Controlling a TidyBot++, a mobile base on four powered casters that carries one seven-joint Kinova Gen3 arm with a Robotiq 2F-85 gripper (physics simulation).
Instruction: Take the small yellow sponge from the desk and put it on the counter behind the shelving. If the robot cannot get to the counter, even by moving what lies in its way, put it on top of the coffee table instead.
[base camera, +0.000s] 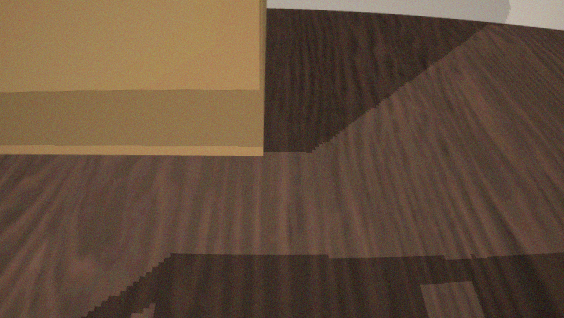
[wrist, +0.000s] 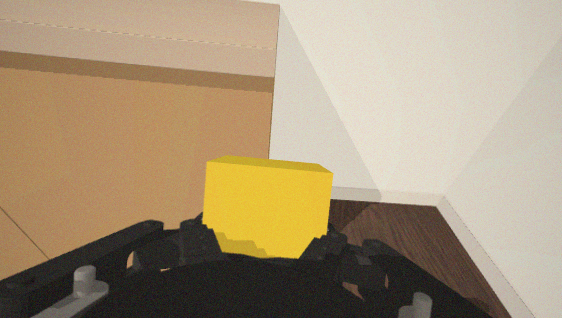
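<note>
The small yellow sponge is between the fingertips of my gripper in the wrist view, and my gripper is shut on it. The counter is a tan cabinet with a pale top slab. It fills the left of the wrist view, beyond the sponge, and its lower front shows at the upper left of the base camera view. The sponge overlaps the counter's right edge in the wrist view; the gap between them cannot be told. The desk, the shelving and the coffee table do not show in these views.
A dark wood floor runs in front of the counter and past its right side. White walls meet in a corner to the right of the counter, with a pale baseboard along the floor. Shadows fall across the floor.
</note>
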